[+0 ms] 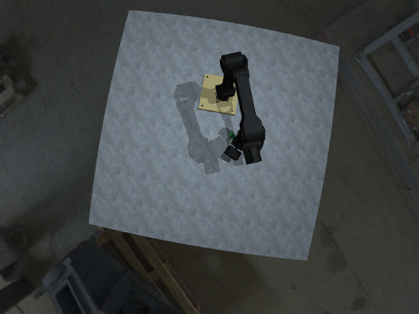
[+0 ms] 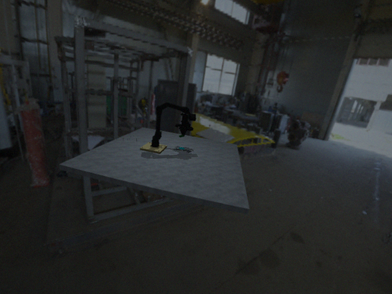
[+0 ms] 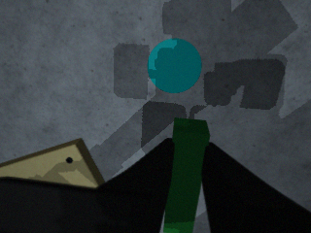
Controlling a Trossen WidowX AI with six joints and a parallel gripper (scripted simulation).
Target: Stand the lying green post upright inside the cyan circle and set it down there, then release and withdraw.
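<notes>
The cyan circle lies 15 cm below my gripper tip, 2 cm to the left of it and 1 cm behind it. From my gripper tip the other things lie so: green post (2 cm to the right, 1 cm behind).
</notes>
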